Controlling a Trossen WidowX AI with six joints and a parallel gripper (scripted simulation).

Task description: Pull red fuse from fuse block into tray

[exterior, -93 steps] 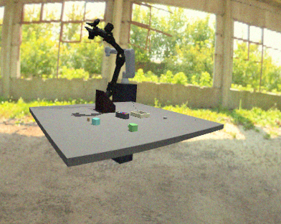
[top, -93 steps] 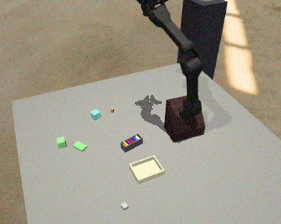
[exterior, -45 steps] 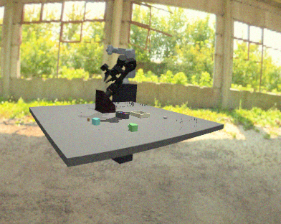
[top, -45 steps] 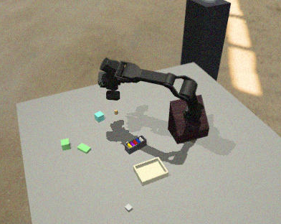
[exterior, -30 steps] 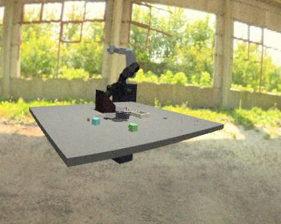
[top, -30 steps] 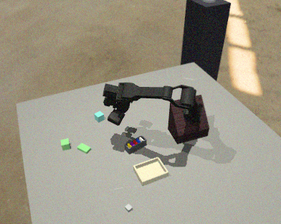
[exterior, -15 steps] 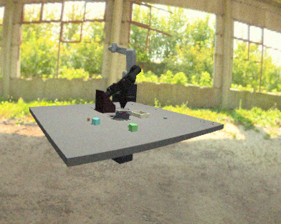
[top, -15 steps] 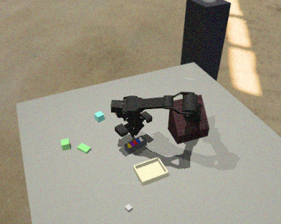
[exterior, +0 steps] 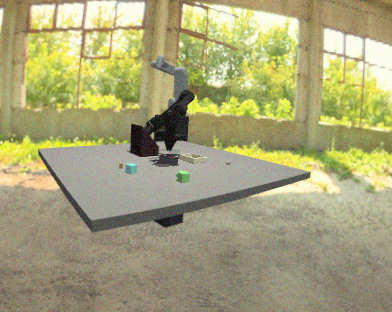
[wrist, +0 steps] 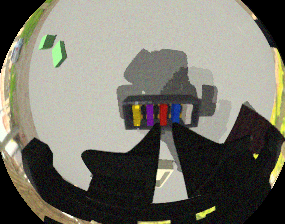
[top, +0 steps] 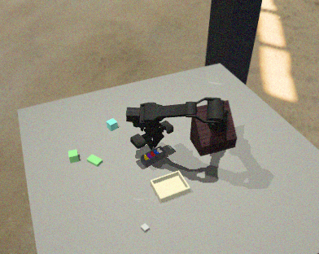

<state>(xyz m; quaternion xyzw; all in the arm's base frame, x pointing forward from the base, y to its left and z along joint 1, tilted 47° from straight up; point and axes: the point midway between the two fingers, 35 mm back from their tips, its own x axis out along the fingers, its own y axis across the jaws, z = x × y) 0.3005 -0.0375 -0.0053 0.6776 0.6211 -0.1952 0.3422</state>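
My gripper tip is now 5 cm above the red fuse. The rest, counted from my gripper tip: cyan cube: 29 cm to the right, 8 cm ahead, 5 cm below; then tray: 18 cm to the left, 7 cm below, 1 cm ahead; then orange peg: 29 cm to the right, 6 cm below, 2 cm behind.
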